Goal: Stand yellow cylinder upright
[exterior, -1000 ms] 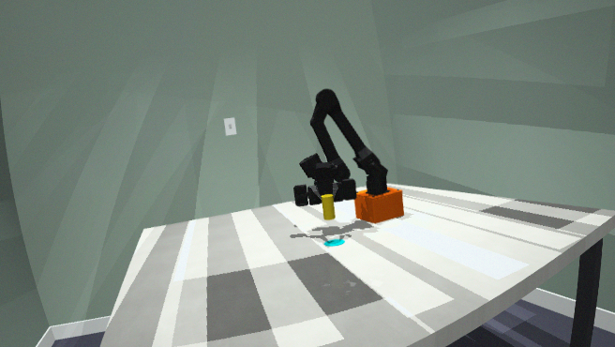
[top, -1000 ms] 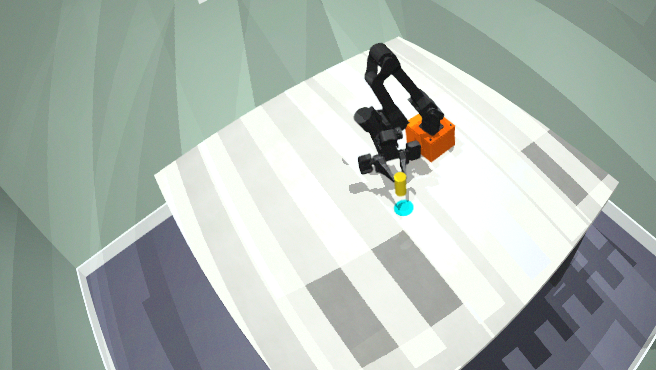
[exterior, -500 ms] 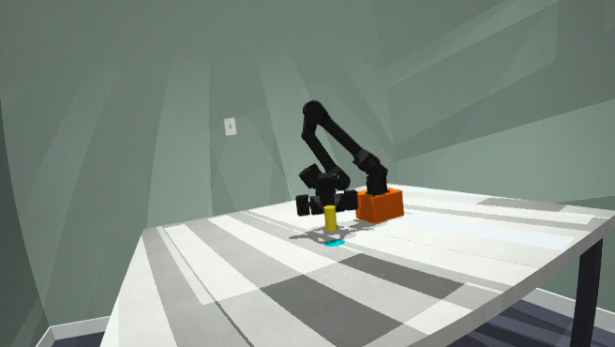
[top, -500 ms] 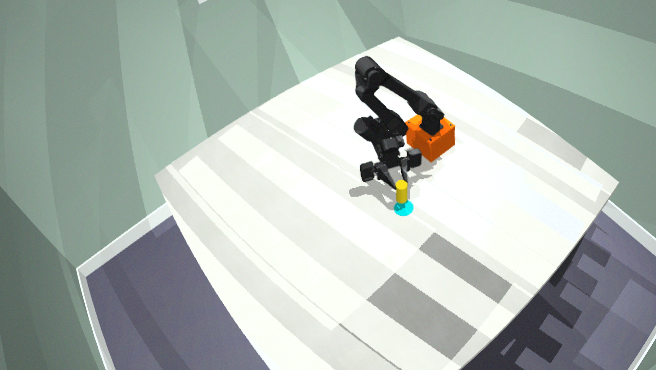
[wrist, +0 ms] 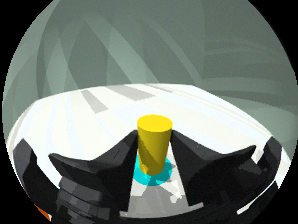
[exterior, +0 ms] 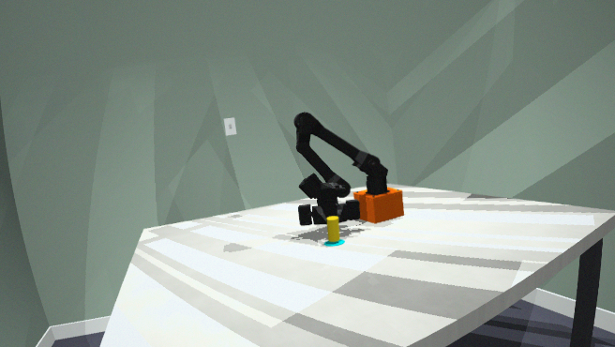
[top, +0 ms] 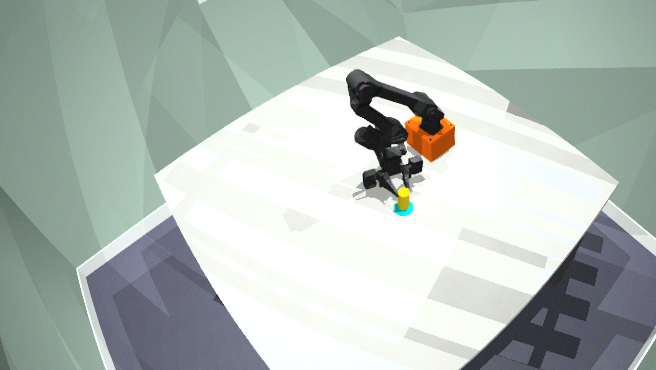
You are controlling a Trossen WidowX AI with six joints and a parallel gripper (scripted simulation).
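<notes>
The cyan circle lies 60 mm below my gripper tip. Also, from my gripper tip: yellow tall cylinder (20 mm below).
</notes>
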